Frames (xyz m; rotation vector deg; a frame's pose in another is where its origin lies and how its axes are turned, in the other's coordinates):
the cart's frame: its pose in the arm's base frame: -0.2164 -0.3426 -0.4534 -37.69 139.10 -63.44
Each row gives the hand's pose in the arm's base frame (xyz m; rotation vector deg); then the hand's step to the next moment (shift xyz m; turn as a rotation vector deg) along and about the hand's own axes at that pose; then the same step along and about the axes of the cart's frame.
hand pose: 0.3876 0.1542 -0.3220 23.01 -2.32 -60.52
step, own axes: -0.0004 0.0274 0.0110 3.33 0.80 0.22
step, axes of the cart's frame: -0.0244 -0.0153 -0.0065 -0.41 -2.02 2.75
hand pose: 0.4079 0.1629 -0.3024 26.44 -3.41 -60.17
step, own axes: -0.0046 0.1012 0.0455 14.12 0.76 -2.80
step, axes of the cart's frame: -0.0854 -0.0635 -0.0318 -0.20 -4.73 13.62
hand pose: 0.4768 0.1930 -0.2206 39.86 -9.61 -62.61
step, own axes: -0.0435 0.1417 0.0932 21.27 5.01 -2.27
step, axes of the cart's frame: -0.0816 -0.1192 -0.0990 -2.67 -10.47 19.13
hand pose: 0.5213 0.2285 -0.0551 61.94 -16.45 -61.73
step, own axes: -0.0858 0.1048 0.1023 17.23 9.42 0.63
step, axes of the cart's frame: 0.0065 -0.1024 -0.1352 -3.54 -13.86 13.47
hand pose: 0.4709 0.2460 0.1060 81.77 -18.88 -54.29
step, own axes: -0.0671 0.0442 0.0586 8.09 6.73 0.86
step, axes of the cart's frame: 0.0420 -0.0390 -0.0813 -1.95 -8.74 5.59
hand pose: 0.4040 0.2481 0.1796 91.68 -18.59 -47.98
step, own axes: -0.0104 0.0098 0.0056 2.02 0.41 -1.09
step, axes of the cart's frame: 0.0049 -0.0075 -0.0124 -1.46 -0.67 1.69
